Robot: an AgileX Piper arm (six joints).
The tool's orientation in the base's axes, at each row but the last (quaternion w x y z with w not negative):
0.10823, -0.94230, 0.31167, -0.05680
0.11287, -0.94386, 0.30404, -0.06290
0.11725, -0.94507, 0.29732, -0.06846
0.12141, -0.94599, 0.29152, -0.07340
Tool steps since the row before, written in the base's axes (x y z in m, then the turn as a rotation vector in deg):
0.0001, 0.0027, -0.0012, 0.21, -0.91, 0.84
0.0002, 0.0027, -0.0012, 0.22, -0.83, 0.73
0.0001, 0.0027, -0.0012, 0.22, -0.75, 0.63
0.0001, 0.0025, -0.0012, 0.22, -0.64, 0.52
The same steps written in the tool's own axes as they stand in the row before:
-0.0016, -0.0019, 0.0016, 0.75, 0.39, -0.93
-0.0015, -0.0019, 0.0017, 0.70, 0.35, -0.81
-0.0016, -0.0019, 0.0017, 0.65, 0.31, -0.70
-0.0014, -0.0017, 0.0016, 0.58, 0.25, -0.57

